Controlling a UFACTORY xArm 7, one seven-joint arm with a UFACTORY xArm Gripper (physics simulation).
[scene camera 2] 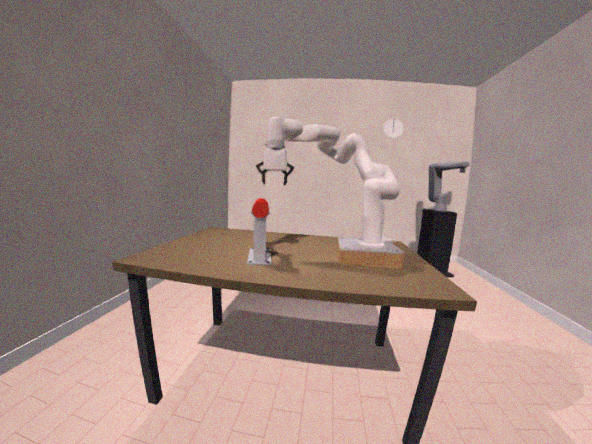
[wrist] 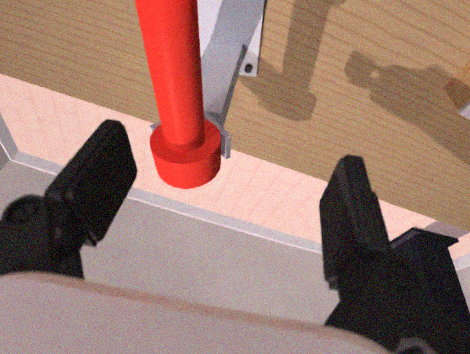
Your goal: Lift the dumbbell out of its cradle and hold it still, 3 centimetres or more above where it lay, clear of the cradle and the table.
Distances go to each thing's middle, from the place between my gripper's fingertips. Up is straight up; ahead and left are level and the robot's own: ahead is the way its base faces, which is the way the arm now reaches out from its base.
Now: the red dumbbell [wrist: 186, 148] 100 mm below my hand, 50 mm ahead of it and 30 mm to the left of it. Round my hand: grey cradle [scene camera 2: 258, 255]: 220 mm below, 50 mm ahead, 30 mm to the left.
